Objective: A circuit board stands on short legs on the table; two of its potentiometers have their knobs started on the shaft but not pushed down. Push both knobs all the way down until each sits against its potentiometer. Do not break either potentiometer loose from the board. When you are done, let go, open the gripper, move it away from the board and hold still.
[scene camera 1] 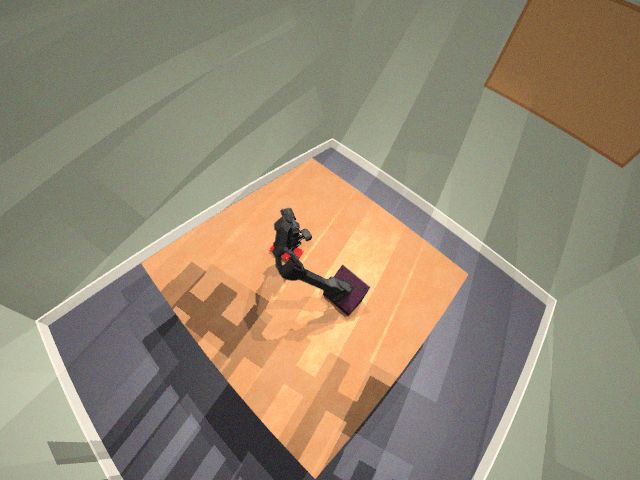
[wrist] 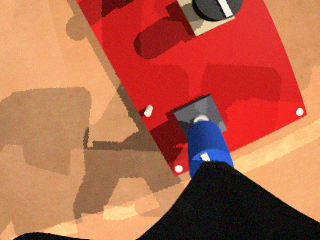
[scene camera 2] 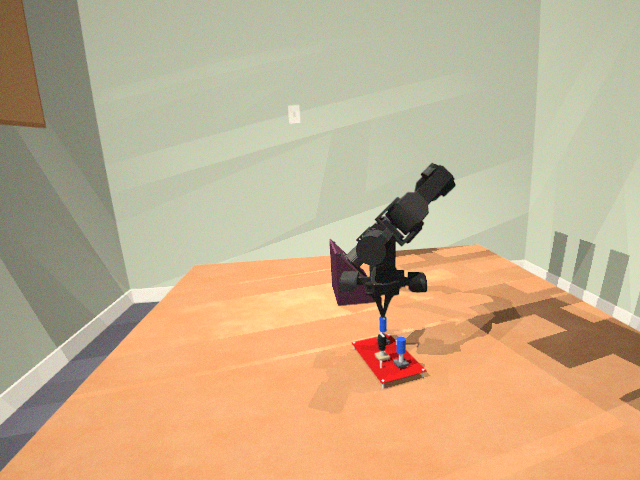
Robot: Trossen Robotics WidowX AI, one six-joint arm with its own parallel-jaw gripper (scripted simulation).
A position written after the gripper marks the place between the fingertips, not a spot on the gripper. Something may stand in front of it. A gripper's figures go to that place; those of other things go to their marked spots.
Labels:
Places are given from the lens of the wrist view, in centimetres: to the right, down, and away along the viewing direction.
gripper (wrist: pixel 212 172): 2, 2, 10
blue knob (wrist: pixel 206 142): 2, 1, 10

